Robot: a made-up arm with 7 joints.
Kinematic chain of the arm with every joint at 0, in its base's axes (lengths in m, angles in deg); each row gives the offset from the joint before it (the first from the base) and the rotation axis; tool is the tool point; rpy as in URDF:
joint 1: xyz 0 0 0.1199 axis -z
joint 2: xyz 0 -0.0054 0.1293 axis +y
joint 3: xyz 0 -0.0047 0.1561 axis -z
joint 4: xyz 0 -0.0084 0.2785 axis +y
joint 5: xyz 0 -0.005 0.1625 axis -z
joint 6: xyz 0 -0.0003 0.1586 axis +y
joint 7: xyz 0 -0.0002 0.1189 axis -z
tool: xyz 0 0 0 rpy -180 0 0
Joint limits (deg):
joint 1: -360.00..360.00
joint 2: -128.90..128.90
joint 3: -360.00..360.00
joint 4: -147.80..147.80
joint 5: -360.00..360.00
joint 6: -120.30..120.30
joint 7: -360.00..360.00
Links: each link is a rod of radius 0.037 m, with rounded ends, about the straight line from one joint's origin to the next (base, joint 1, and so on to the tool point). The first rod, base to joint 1, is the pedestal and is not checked.
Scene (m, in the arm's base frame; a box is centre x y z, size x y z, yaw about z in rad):
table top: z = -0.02
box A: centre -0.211 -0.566 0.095 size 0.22 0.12 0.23 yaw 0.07
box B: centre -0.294 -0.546 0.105 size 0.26 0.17 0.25 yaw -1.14
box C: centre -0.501 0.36 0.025 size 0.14 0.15 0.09 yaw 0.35
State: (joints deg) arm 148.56 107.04 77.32 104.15 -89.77 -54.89 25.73
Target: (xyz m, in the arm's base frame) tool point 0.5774 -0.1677 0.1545
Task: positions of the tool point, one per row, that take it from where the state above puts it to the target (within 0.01 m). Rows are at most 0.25 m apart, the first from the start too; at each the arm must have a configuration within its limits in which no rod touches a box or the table.
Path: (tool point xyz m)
1: -0.4646 0.0502 0.3032
2: -0.3866 -0.0176 0.3849
3: -0.3033 -0.0387 0.4149
4: -0.2367 -0.0392 0.4033
5: -0.1850 -0.0414 0.3700
6: -0.1372 -0.0500 0.3364
7: -0.0898 -0.0562 0.3178
8: -0.1105 -0.1379 0.3384
9: -0.0633 -0.2523 0.3642
10: 0.0685 -0.3504 0.3602
11: 0.2551 -0.3781 0.3095
12: 0.4401 -0.3107 0.2283
13: 0.5774 -0.1676 0.1544

